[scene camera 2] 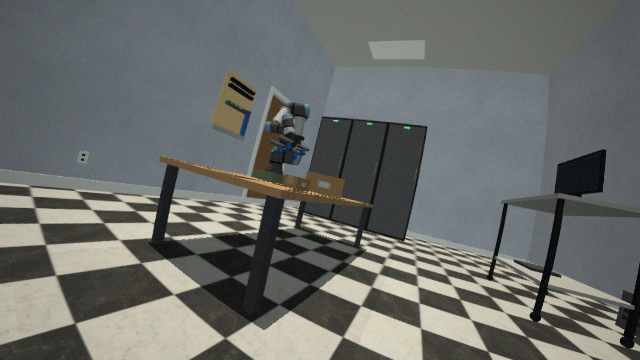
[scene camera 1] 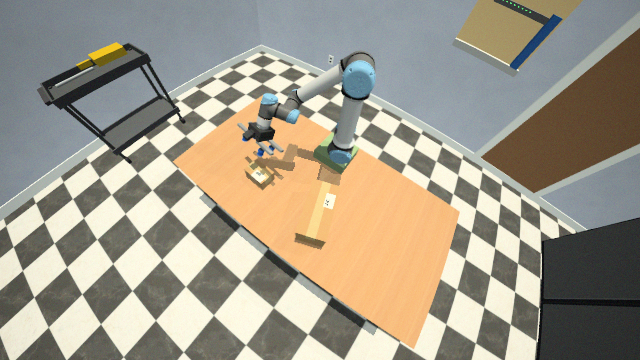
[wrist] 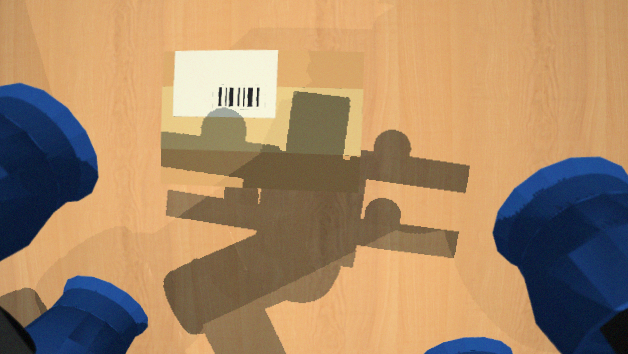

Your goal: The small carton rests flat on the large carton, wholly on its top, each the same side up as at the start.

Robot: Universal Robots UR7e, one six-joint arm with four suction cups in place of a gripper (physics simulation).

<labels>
My suction head [wrist: 556,226] holds nothing. The cup is 20 cm from the middle of a small carton [wrist: 270,119], above it. A large carton [scene camera 1: 313,227] rests on the table.
</labels>
